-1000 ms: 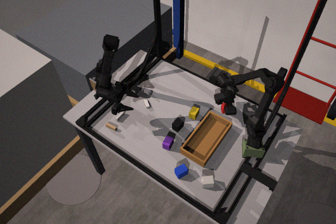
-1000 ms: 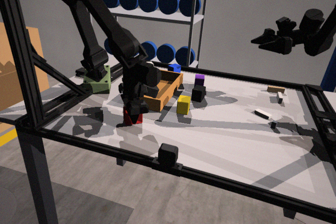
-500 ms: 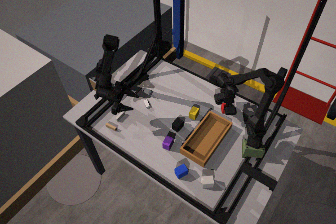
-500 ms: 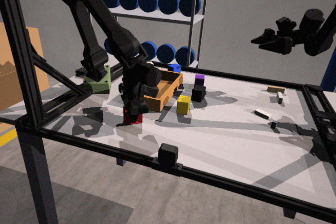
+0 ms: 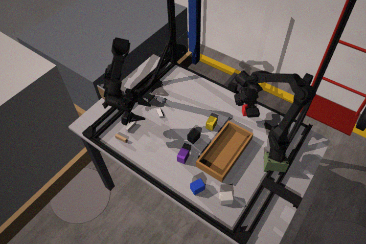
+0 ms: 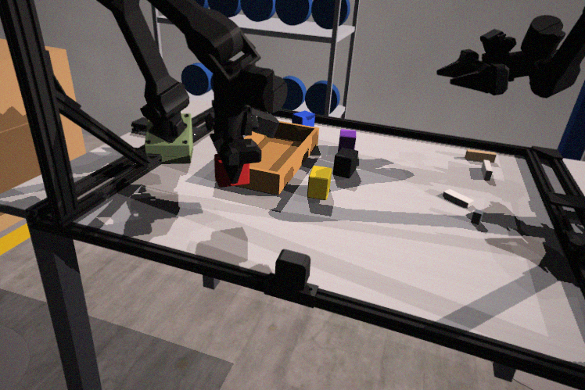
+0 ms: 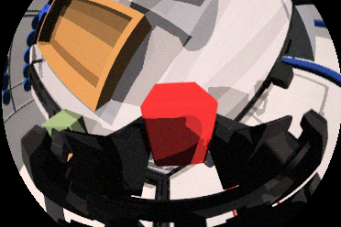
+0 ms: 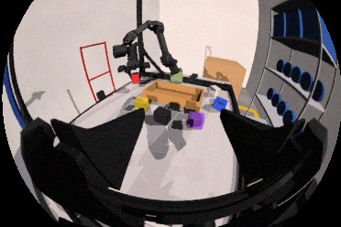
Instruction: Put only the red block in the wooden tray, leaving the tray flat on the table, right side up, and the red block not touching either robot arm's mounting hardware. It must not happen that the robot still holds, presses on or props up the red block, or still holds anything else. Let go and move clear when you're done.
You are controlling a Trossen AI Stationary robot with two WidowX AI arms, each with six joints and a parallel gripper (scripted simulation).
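The wooden tray lies 24 cm ahead of my left hand, 2 cm to the right of it and 9 cm below it. Round my left hand: yellow block 12 cm ahead, 16 cm to the right, 8 cm below; then black block 24 cm ahead, 20 cm to the right, 8 cm below; then red block 2 cm below.
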